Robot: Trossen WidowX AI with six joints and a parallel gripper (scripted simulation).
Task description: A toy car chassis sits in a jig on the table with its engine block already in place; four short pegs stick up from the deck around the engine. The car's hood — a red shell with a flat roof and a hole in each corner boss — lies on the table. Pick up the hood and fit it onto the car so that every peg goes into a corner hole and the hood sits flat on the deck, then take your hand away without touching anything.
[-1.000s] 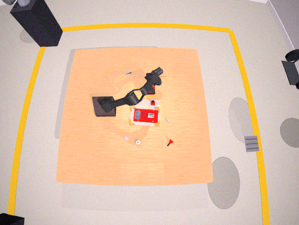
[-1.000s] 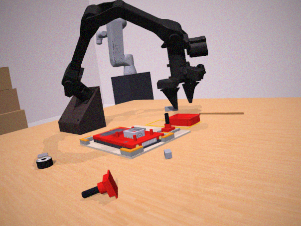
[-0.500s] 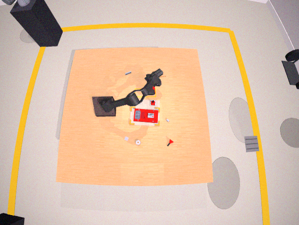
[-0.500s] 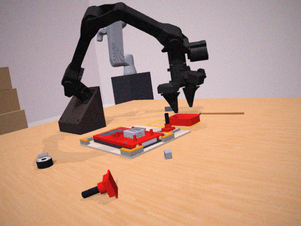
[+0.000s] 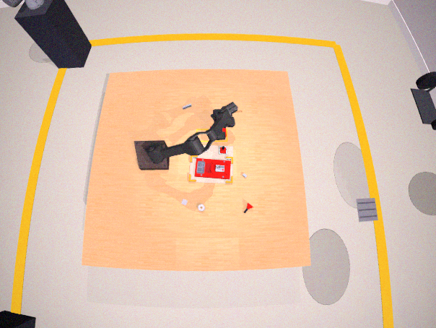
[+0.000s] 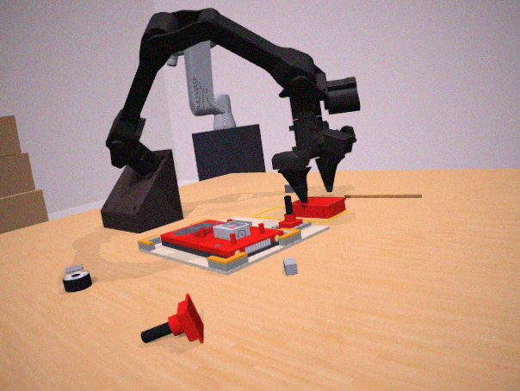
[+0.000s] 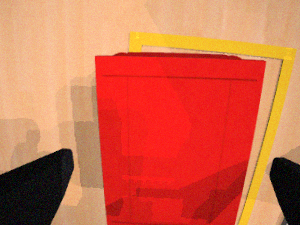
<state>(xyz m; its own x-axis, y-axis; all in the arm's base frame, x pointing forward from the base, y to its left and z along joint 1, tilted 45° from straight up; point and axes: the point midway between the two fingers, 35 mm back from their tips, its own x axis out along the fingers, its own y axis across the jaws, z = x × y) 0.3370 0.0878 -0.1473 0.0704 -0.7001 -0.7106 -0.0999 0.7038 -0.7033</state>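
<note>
The red hood lies 20 mm below my gripper tip. From my gripper tip the other things lie so: grey engine block 20 mm ahead, 230 mm to the right, 10 mm below; then thin rod 60 mm ahead, 140 mm to the left, 30 mm below; then black wheel 80 mm behind, 460 mm to the right, 20 mm below.
</note>
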